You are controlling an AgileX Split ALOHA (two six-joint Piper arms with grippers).
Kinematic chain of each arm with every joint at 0, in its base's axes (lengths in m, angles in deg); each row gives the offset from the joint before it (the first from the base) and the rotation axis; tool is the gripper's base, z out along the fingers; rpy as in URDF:
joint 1: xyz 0 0 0.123 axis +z
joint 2: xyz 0 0 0 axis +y
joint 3: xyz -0.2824 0 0.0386 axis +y
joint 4: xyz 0.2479 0 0.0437 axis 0.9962 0 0.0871
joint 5: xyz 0 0 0 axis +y
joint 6: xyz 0.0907 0 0.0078 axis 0.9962 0 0.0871
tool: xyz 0 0 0 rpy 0 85 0
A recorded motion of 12 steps. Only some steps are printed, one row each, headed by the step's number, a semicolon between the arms.
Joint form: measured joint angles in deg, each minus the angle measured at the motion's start. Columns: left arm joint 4, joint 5, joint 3, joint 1, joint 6, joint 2; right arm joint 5, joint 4, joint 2, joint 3, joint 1, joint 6.
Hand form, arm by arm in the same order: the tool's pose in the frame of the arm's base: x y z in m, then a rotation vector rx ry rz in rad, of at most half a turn. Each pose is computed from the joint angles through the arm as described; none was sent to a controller.
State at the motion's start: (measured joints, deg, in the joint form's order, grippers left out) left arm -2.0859 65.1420 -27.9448 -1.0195 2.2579 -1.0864; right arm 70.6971 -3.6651 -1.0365 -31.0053 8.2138 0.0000
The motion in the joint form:
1: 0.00 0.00 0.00 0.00 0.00 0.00; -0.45 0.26 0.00 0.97 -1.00 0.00
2: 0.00 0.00 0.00 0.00 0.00 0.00; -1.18 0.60 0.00 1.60 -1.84 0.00
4: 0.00 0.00 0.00 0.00 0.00 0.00; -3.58 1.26 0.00 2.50 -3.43 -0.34
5: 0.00 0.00 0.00 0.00 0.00 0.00; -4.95 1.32 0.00 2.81 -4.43 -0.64
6: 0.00 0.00 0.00 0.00 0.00 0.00; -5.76 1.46 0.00 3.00 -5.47 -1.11
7: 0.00 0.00 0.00 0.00 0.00 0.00; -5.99 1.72 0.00 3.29 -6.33 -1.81
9: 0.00 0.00 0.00 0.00 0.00 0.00; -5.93 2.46 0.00 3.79 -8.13 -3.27
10: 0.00 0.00 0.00 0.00 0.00 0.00; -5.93 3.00 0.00 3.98 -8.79 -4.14
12: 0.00 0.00 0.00 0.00 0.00 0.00; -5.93 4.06 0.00 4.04 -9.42 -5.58
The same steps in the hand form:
1: -0.0097 -0.0028 0.2676 0.0640 2.1124 -0.0311; -0.0173 -0.0073 0.2707 -0.1259 2.1620 0.0002
2: -0.0097 -0.0028 0.2676 0.0640 2.1124 -0.0311; -0.0156 -0.0063 0.2687 -0.1118 2.1613 -0.0010
4: -0.0097 -0.0028 0.2676 0.0640 2.1124 -0.0311; -0.0120 -0.0045 0.2677 -0.0904 2.1366 -0.0055
5: -0.0097 -0.0028 0.2676 0.0640 2.1124 -0.0311; -0.0103 -0.0041 0.2680 -0.0775 2.1187 -0.0170
6: -0.0097 -0.0028 0.2676 0.0640 2.1124 -0.0311; -0.0094 -0.0036 0.2682 -0.0673 2.1084 -0.0295
7: -0.0097 -0.0028 0.2676 0.0640 2.1124 -0.0311; -0.0087 -0.0031 0.2671 -0.0650 2.1098 -0.0403
9: -0.0097 -0.0028 0.2676 0.0640 2.1124 -0.0311; -0.0078 -0.0017 0.2646 -0.0603 2.1203 -0.0585
10: -0.0097 -0.0028 0.2676 0.0640 2.1124 -0.0311; -0.0075 -0.0009 0.2637 -0.0651 2.1237 -0.0628
12: -0.0097 -0.0028 0.2676 0.0640 2.1124 -0.0311; -0.0073 0.0007 0.2634 -0.0817 2.1242 -0.0617

